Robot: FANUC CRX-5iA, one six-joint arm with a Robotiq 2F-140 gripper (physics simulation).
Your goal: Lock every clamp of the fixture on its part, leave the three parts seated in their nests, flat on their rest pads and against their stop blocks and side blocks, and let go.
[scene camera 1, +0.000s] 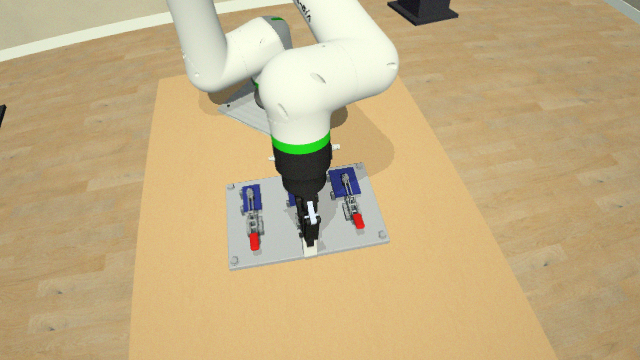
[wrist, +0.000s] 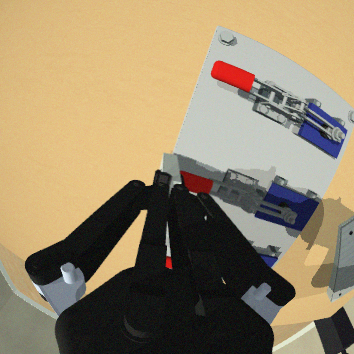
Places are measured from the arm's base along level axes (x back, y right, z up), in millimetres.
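Pixels of known places: gripper, fingertip midpoint: (scene camera 1: 310,252) (wrist: 166,164).
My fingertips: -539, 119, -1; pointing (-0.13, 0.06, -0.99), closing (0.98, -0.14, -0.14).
Ahead of a thing's pixels: the offset from my fingertips to its top centre, as dx, dy, dz. "spot": to the spot under its first point. Level surfaces: height alone.
My gripper (scene camera 1: 310,251) (wrist: 166,164) is shut and empty, its pale fingertips pointing down at the plate's front edge, beside the middle clamp's red handle @[+32, -8, +32] (wrist: 196,182) in the wrist view. Contact is unclear. The middle blue part @[+167, -39, +6] (wrist: 306,204) (scene camera 1: 291,199) lies under its clamp arm; scene camera 1 mostly hides this clamp. The left clamp's red handle @[+55, +100, +38] (scene camera 1: 254,241) (wrist: 232,76) points forward, with its arm over the left blue part @[+181, +71, +16] (scene camera 1: 256,202) (wrist: 311,131). The right clamp's red handle @[+26, -119, +47] (scene camera 1: 358,221) (wrist: 169,262) points forward, with its arm over the right blue part @[+137, -145, +11] (scene camera 1: 338,189). Exact seating cannot be told.
The grey fixture plate @[spot: +32, +56, -9] (scene camera 1: 280,252) (wrist: 200,125) lies on the tan table @[dz -24] (scene camera 1: 320,310) (wrist: 90,100), with bolts at its corners. The robot's base plate (scene camera 1: 247,114) (wrist: 345,260) is behind it. The arm hangs over the middle of the fixture, between the outer clamps.
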